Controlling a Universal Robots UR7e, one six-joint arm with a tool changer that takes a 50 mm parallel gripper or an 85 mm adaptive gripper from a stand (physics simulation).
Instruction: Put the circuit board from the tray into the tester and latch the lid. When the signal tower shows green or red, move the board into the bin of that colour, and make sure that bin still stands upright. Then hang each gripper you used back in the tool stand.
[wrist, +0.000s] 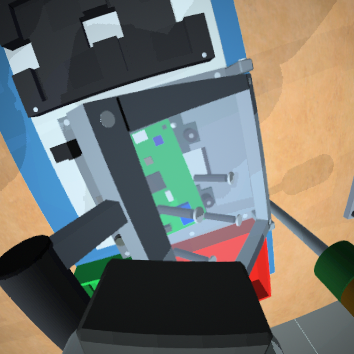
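Places are measured from the arm's base along level axes (x left, y back, z up), in centimetres.
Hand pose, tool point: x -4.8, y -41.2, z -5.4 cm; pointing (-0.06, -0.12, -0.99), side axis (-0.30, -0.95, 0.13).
After its pixels a point has its place.
The green circuit board (167, 175) lies in the grey tester bed, seen through the clear lid. The lid's dark frame (137, 185) {x -0.2, y -41.8, z -8.9 cm} looks raised on its left side, apart from the black latch (67, 150) {x 1.1, y -35.8, z -18.3 cm} at the tester's left edge. Its black cylindrical handle (37, 280) {x -0.7, y -39.3, z -6.0 cm} stands at the lower left. The red bin (262, 267) {x -26.5, y -52.9, z -25.6 cm} and green bin (100, 270) {x -16.9, y -28.8, z -25.8 cm} show partly past the tester. The signal tower (335, 270) {x -13.3, y -53.3, z -11.8 cm} shows a dark green section and part of an amber one; no lit red or green shows. My gripper's black body fills the bottom centre; its fingertips are hidden.
A black tray (160, 50) {x 8.0, y -46.0, z -27.0 cm} with light cut-outs lies at the upper left on the blue-edged base. The tower's grey pole (297, 227) {x -14.1, y -54.7, z -18.9 cm} slants beside the tester. Part of a grey plate (350, 202) {x -22.5, y -73.3, z -28.0 cm} shows at the right edge. Metal pins (212, 178) {x -2.2, y -45.0, z -12.2 cm} project at the lid.
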